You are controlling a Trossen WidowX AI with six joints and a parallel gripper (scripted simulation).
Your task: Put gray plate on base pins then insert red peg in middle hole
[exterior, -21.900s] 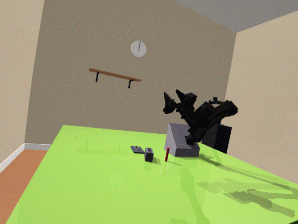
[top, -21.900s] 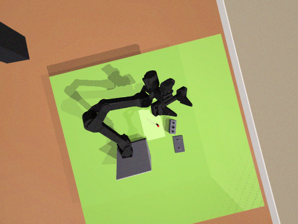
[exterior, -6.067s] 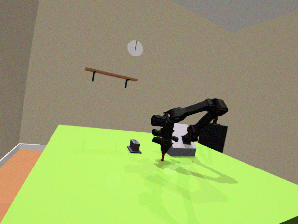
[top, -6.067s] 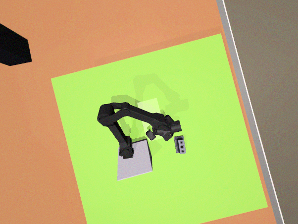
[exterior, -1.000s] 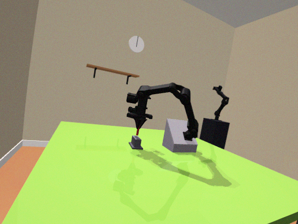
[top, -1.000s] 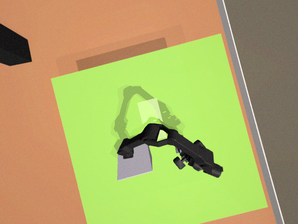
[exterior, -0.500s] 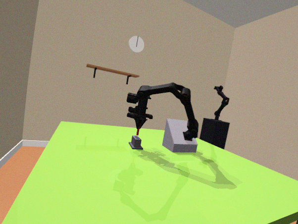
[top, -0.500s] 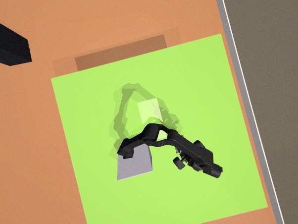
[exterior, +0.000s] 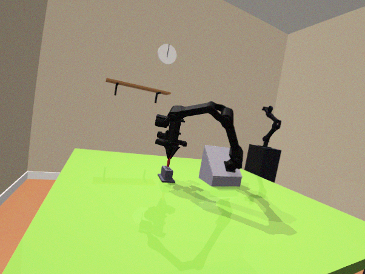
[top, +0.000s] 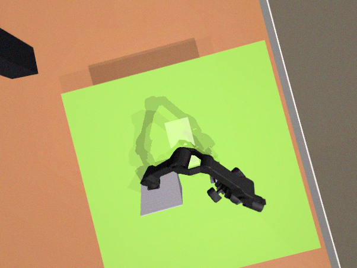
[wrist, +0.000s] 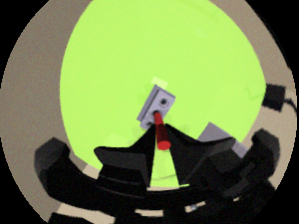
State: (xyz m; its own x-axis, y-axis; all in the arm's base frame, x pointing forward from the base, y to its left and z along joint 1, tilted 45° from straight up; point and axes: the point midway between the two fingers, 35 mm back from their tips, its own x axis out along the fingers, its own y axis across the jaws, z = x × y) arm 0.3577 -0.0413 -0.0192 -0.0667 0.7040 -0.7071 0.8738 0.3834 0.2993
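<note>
Right now the gray plate is 60 mm below my gripper tip. From my gripper tip the other things lie so: dark base 100 mm below; then red peg right at my gripper tip.
</note>
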